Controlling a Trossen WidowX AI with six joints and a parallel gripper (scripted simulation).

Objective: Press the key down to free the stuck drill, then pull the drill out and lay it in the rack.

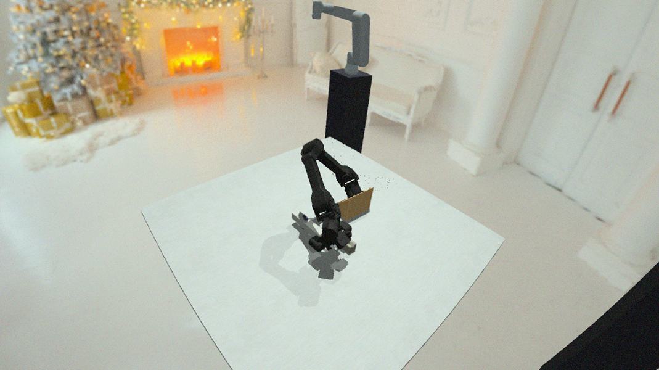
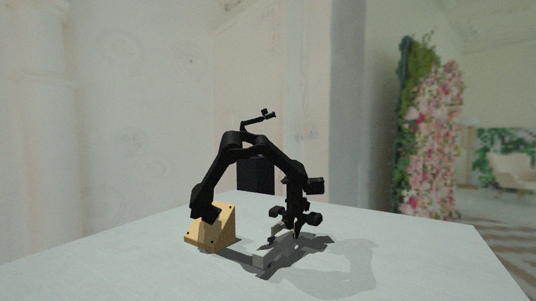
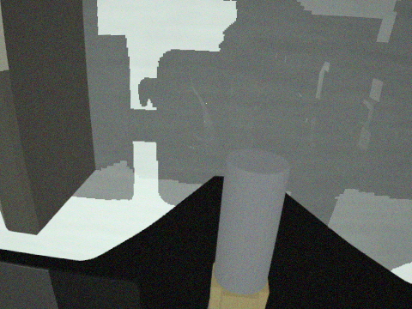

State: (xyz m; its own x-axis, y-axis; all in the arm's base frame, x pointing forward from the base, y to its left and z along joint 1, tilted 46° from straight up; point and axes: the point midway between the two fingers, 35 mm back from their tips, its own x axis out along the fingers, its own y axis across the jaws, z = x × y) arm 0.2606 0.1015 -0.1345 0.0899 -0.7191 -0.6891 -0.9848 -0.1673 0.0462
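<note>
My gripper tip is now 40 mm to the left of the drill and 30 mm below it. From my gripper tip the other things lie so: dark blue key (20 mm ahead, 160 mm to the right, 40 mm above); grey grooved rack (80 mm behind, 20 mm to the left); grey housing (20 mm ahead, 140 mm to the right, 30 mm above).
</note>
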